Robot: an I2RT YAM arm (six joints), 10 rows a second.
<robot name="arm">
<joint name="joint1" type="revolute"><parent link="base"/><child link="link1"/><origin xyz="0.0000 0.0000 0.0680"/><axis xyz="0 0 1"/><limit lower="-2.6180" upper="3.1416"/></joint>
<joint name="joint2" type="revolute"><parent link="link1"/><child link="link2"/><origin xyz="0.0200 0.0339 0.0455"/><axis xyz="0 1 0"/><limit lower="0.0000" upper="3.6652"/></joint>
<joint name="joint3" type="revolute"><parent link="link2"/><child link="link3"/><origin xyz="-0.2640 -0.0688 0.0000"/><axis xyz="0 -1 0"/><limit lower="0.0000" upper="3.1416"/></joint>
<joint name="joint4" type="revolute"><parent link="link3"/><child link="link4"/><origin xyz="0.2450 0.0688 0.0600"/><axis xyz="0 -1 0"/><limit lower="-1.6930" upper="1.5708"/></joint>
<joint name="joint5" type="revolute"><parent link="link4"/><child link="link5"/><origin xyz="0.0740 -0.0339 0.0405"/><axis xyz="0 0 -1"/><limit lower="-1.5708" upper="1.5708"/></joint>
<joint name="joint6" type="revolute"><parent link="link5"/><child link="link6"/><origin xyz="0.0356 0.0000 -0.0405"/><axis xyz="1 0 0"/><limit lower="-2.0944" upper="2.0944"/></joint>
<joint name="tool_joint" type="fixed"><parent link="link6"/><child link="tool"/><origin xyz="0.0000 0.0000 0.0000" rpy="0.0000 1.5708 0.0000"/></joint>
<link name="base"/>
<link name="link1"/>
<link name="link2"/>
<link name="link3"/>
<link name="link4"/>
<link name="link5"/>
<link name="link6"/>
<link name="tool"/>
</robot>
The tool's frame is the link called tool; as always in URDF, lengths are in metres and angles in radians.
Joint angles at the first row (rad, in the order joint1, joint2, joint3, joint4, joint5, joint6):
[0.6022, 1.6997, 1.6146, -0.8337, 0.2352, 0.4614]
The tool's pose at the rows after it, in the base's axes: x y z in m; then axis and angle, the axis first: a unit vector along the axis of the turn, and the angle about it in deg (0 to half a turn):
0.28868, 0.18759, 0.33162, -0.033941, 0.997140, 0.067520, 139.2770
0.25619, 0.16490, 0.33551, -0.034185, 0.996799, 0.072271, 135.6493
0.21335, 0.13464, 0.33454, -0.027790, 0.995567, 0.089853, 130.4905
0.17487, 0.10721, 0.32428, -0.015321, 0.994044, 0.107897, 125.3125
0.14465, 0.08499, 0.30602, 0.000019, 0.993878, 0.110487, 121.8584
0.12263, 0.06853, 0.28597, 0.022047, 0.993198, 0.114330, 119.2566
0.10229, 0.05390, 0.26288, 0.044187, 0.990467, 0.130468, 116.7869
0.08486, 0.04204, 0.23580, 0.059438, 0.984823, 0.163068, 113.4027
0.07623, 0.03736, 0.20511, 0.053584, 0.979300, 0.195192, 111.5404
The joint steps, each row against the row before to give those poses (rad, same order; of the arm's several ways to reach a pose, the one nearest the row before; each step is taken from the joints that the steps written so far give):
[-0.0001, -0.1053, -0.1084, 0.0359, 0.0179, -0.0179]
[0.0016, -0.1683, -0.1602, 0.0541, 0.0221, -0.0168]
[0.0000, -0.2296, -0.2018, 0.0695, 0.0176, -0.0111]
[0.0000, -0.2224, -0.1869, 0.0617, 0.0217, -0.0038]
[0.0000, -0.1900, -0.1556, 0.0225, 0.0336, 0.0008]
[0.0000, -0.1598, -0.1271, 0.0100, 0.0317, 0.0160]
[0.0000, -0.1751, -0.1258, 0.0007, 0.0153, 0.0225]
[0.0000, -0.2056, -0.1366, 0.0107, -0.0043, 0.0122]
[-0.0004, -0.1812, -0.1332, 0.0088, -0.0324, -0.0046]

